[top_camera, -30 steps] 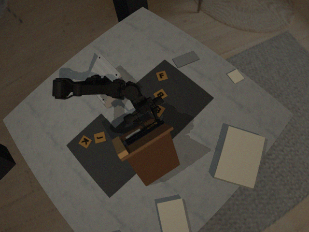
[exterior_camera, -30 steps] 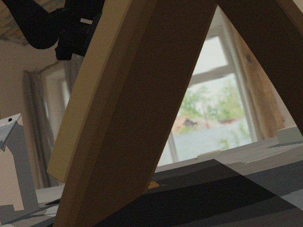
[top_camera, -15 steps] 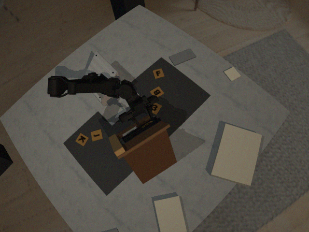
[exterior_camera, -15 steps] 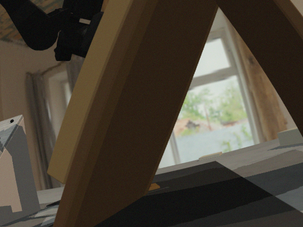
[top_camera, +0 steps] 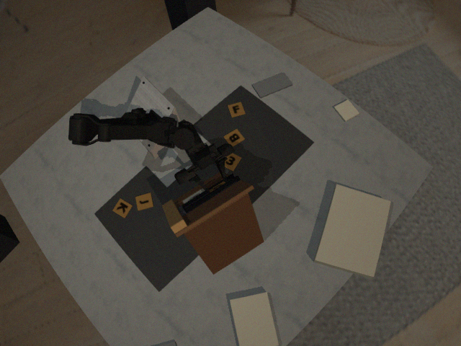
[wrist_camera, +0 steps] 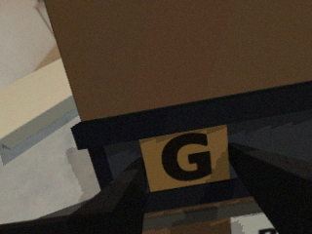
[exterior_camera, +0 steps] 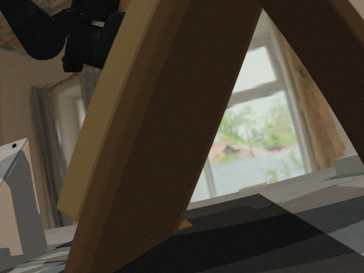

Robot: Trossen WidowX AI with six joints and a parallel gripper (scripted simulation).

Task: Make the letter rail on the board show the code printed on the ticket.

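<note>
The white ticket is 6 cm behind my gripper tip, 6 cm to the right of it and 8 cm below it. Also, from my gripper tip: cream block (39 cm ahead, 23 cm to the left, 16 cm below); dark mat (16 cm behind, 3 cm to the left, 18 cm below); cream pad (8 cm ahead, 61 cm to the left, 17 cm below).
</note>
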